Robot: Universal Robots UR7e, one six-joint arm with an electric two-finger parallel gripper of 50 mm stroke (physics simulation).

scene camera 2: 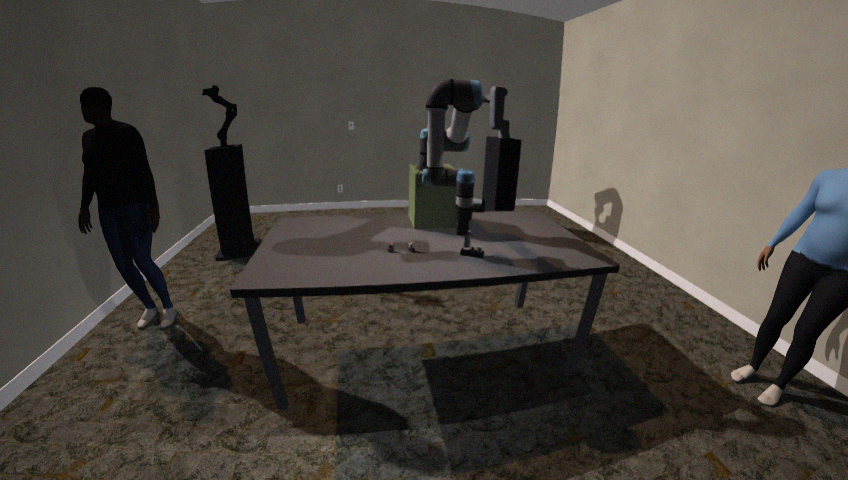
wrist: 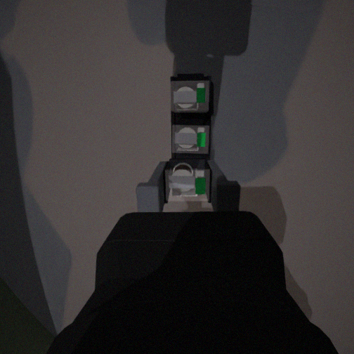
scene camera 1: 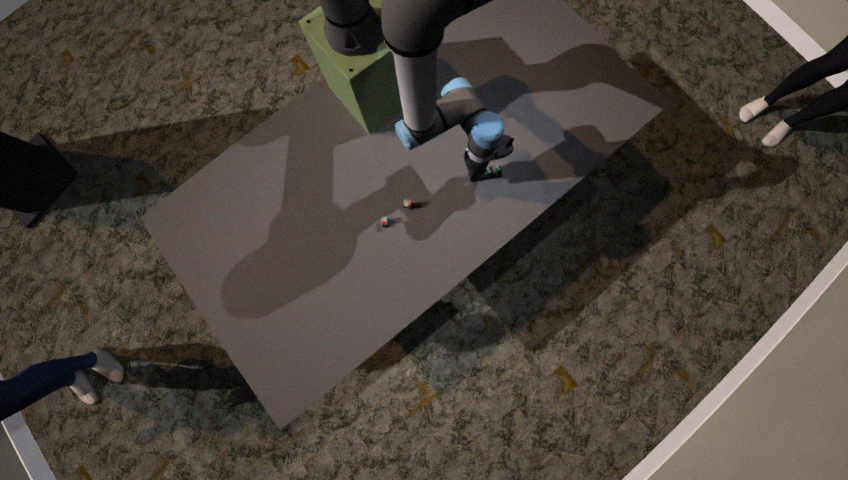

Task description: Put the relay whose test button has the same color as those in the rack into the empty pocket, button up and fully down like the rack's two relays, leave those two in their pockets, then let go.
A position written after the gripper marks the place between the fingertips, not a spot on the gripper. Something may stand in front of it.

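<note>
Gripper [wrist: 186, 173] in sight. Black rack [wrist: 176, 117] too.
</note>
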